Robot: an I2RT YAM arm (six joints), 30 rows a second.
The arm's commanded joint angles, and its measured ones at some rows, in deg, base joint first. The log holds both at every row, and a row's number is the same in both.
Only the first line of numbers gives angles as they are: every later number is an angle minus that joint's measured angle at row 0.
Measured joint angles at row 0: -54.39 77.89 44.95 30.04 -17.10 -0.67
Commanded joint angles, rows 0 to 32: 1.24 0.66 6.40 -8.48 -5.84 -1.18; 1.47 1.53 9.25 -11.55 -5.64 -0.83; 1.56 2.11 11.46 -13.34 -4.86 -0.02; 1.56 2.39 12.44 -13.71 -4.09 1.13; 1.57 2.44 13.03 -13.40 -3.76 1.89; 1.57 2.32 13.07 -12.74 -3.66 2.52; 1.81 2.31 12.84 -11.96 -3.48 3.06; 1.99 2.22 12.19 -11.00 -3.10 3.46; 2.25 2.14 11.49 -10.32 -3.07 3.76; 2.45 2.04 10.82 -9.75 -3.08 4.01; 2.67 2.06 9.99 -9.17 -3.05 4.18; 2.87 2.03 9.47 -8.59 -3.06 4.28; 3.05 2.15 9.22 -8.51 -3.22 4.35; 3.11 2.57 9.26 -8.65 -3.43 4.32; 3.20 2.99 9.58 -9.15 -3.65 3.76; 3.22 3.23 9.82 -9.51 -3.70 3.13; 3.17 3.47 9.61 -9.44 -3.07 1.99; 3.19 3.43 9.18 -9.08 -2.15 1.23; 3.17 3.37 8.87 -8.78 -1.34 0.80; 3.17 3.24 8.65 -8.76 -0.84 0.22; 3.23 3.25 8.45 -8.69 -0.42 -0.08; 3.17 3.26 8.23 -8.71 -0.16 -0.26; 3.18 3.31 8.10 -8.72 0.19 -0.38; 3.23 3.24 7.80 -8.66 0.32 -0.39; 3.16 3.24 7.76 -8.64 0.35 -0.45; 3.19 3.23 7.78 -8.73 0.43 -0.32; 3.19 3.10 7.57 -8.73 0.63 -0.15; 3.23 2.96 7.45 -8.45 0.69 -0.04; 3.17 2.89 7.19 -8.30 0.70 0.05; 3.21 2.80 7.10 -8.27 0.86 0.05; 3.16 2.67 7.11 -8.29 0.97 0.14; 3.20 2.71 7.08 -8.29 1.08 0.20; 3.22 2.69 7.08 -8.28 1.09 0.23
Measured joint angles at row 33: 2.97 3.14 7.69 -9.48 0.22 0.81
